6 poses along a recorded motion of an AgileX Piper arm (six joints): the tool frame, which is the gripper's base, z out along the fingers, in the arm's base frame.
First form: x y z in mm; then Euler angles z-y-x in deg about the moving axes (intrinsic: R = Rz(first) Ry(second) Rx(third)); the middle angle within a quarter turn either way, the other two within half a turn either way.
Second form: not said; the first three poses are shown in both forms.
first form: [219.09 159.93 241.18 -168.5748 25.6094 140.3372]
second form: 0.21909 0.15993 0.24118; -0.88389 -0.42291 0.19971; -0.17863 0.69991 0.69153; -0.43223 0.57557 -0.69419
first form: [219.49 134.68 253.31 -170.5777 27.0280 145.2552]
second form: 0.21949 0.13468 0.25331; -0.87877 -0.39001 0.27506; -0.14583 0.76821 0.62336; -0.45443 0.50768 -0.73196
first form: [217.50 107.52 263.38 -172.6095 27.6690 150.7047]
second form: 0.21750 0.10752 0.26338; -0.87829 -0.33751 0.33867; -0.11392 0.83564 0.53734; -0.46436 0.43336 -0.77238
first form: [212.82 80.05 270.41 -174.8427 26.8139 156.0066]
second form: 0.21282 0.08005 0.27041; -0.88886 -0.26481 0.37390; -0.08023 0.89341 0.44203; -0.45109 0.36291 -0.81536
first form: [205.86 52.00 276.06 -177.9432 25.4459 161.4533]
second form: 0.20586 0.05200 0.27606; -0.90241 -0.17060 0.39567; -0.03241 0.94255 0.33249; -0.42966 0.28722 -0.85609
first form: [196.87 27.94 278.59 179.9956 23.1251 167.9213]
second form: 0.19687 0.02794 0.27859; -0.91965 -0.08211 0.38406; 0.00007 0.97787 0.20923; -0.39274 0.19244 -0.89929
